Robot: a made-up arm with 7 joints. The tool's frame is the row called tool.
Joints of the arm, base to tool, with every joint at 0 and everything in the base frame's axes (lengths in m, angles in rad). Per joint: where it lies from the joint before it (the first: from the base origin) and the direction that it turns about. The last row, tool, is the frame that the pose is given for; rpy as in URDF.
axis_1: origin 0 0 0.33 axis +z
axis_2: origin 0 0 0 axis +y
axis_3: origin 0 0 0.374 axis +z
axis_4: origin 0.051 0 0 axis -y
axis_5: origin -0.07 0 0.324 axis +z
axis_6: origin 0 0 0 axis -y
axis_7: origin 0.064 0 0 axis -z
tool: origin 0 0 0 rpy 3.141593 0 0
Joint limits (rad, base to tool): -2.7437..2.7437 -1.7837..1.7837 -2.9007..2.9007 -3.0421..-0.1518 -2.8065..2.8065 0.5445..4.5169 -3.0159..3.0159
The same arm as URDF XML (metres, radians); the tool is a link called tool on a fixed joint. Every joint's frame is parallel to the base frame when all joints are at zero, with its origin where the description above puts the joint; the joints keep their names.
<robot name="arm">
<link name="base_link"/>
<link name="link1"/>
<link name="link2"/>
<link name="link3"/>
<link name="link4"/>
<link name="link5"/>
<link name="link6"/>
<link name="link7"/>
<link name="tool"/>
<joint name="axis_1" type="revolute"><parent link="base_link"/><child link="link1"/><origin xyz="0 0 0.33" rpy="0 0 0"/><axis xyz="0 0 1"/><limit lower="-2.7437" upper="2.7437"/></joint>
<joint name="axis_2" type="revolute"><parent link="link1"/><child link="link2"/><origin xyz="0 0 0" rpy="0 0 0"/><axis xyz="0 1 0"/><limit lower="-1.7837" upper="1.7837"/></joint>
<joint name="axis_3" type="revolute"><parent link="link2"/><child link="link3"/><origin xyz="0 0 0.374" rpy="0 0 0"/><axis xyz="0 0 1"/><limit lower="-2.9007" upper="2.9007"/></joint>
<joint name="axis_4" type="revolute"><parent link="link3"/><child link="link4"/><origin xyz="0.051 0 0" rpy="0 0 0"/><axis xyz="0 -1 0"/><limit lower="-3.0421" upper="-0.1518"/></joint>
<joint name="axis_5" type="revolute"><parent link="link4"/><child link="link5"/><origin xyz="-0.07 0 0.324" rpy="0 0 0"/><axis xyz="0 0 1"/><limit lower="-2.8065" upper="2.8065"/></joint>
<joint name="axis_6" type="revolute"><parent link="link5"/><child link="link6"/><origin xyz="0 0 0" rpy="0 0 0"/><axis xyz="0 -1 0"/><limit lower="0.5445" upper="4.5169"/></joint>
<joint name="axis_7" type="revolute"><parent link="link6"/><child link="link7"/><origin xyz="0.064 0 0" rpy="0 0 0"/><axis xyz="0 0 -1"/><limit lower="-3.0159" upper="3.0159"/></joint>
<joint name="tool_joint" type="fixed"><parent link="link7"/><child link="tool"/><origin xyz="0 0 0" rpy="-3.1416 0 0"/></joint>
</robot>

